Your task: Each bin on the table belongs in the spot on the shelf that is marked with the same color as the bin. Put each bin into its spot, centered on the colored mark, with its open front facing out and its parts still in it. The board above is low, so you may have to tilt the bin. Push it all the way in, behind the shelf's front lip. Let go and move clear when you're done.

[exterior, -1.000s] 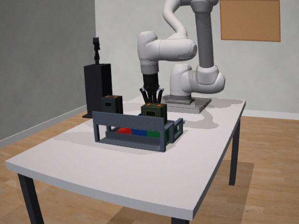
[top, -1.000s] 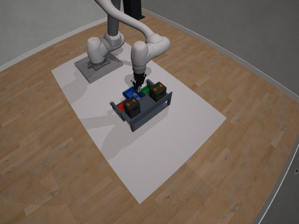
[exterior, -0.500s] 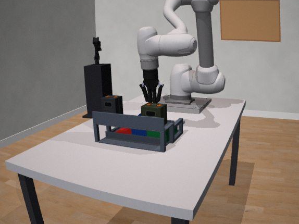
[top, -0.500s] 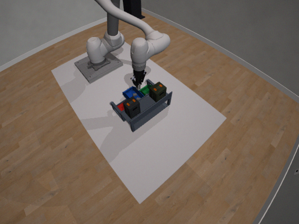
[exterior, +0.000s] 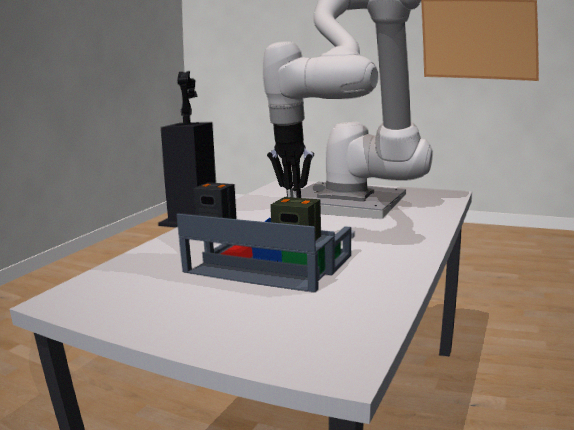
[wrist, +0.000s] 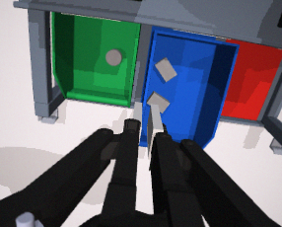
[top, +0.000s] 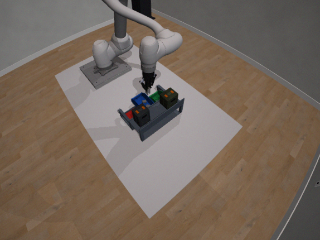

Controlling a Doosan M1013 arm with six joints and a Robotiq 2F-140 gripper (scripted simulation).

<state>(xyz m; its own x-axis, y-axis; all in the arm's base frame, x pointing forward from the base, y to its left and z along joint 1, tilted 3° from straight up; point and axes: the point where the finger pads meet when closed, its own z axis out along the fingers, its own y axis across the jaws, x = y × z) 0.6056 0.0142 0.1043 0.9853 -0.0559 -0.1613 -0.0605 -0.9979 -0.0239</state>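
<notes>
Right now the blue bin is 11 cm below my hand, 5 cm to the right of it and 1 cm behind it. Also, from my hand: green bin 12 cm below, 7 cm to the left, 5 cm ahead; then red mark 16 cm to the right, 16 cm below, 4 cm ahead; then blue mark 16 cm below, 5 cm to the right, 5 cm ahead.
</notes>
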